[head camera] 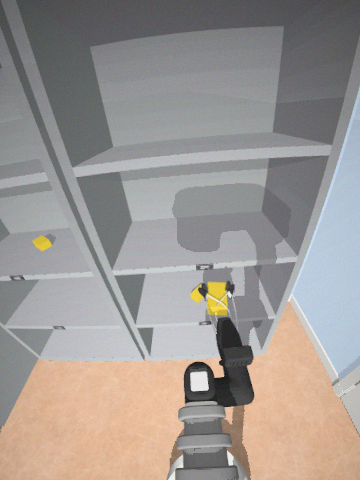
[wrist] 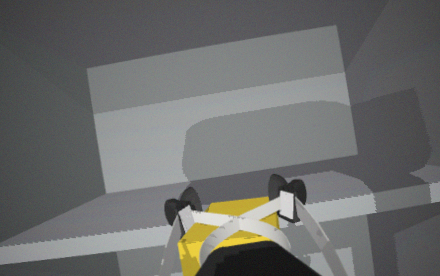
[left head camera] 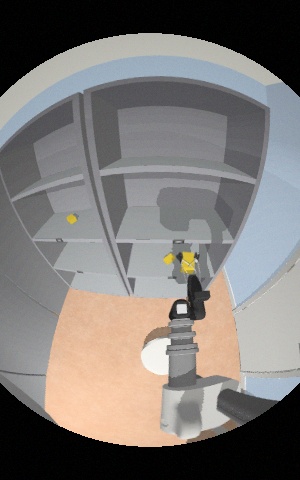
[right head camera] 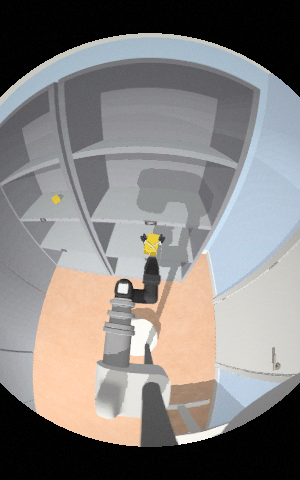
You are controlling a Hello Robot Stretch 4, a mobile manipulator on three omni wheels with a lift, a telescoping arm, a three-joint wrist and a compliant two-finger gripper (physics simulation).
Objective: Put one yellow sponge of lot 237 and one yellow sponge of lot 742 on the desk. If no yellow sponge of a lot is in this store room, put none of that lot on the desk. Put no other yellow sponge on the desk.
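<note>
My gripper is there for me to see (head camera: 215,283), and the wrist view shows me that same gripper (wrist: 234,196) too.
</note>
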